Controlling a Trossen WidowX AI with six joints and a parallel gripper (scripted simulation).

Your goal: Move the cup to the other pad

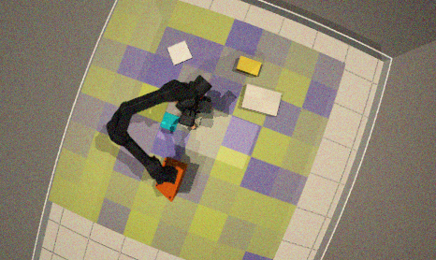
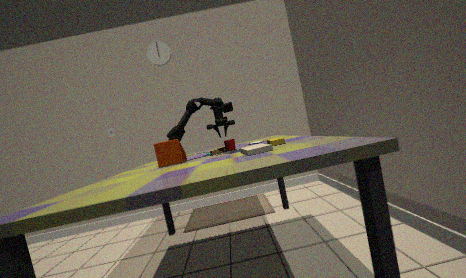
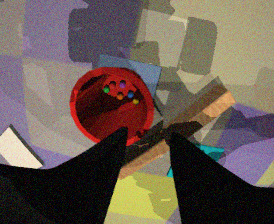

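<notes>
Right now my gripper tip is 6 cm above the red cup and 3 cm short of it. Also, from my gripper tip: teal block: 11 cm to the left, 11 cm below, 10 cm behind; light blue pad: 11 cm below, 3 cm ahead; white pad: 25 cm ahead, 16 cm to the left, 9 cm below.
</notes>
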